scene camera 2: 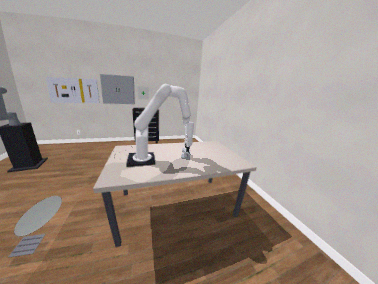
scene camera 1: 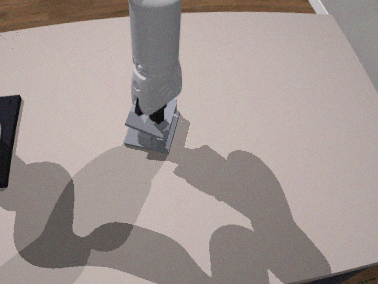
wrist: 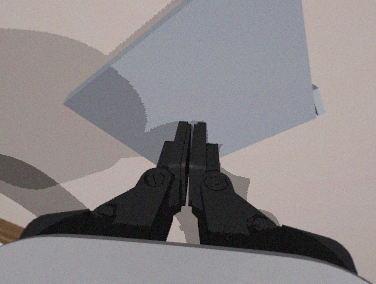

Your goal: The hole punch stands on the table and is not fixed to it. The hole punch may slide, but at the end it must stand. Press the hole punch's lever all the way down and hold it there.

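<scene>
The grey-blue hole punch (scene camera 1: 145,145) (scene camera 2: 186,156) stands upright on the table (scene camera 1: 260,100) (scene camera 2: 145,174). Its broad lever (scene camera 1: 138,125) (wrist: 215,65) is tilted above the base, with a gap between them at the side facing scene camera 1. My gripper (scene camera 1: 149,119) (scene camera 2: 187,148) (wrist: 192,141) is shut and empty, pointing down. Its fingertips are at the lever's top face, near one edge in the wrist view. Their shadow on the lever lies close to the tips; whether they touch it I cannot tell. Parts of the base are hidden under the lever.
The black base plate (scene camera 1: 10,137) (scene camera 2: 131,161) of the arm stands on the table, left of the hole punch. A wall (scene camera 2: 300,90) rises beyond the table's right side. Arm shadows fall across the tabletop.
</scene>
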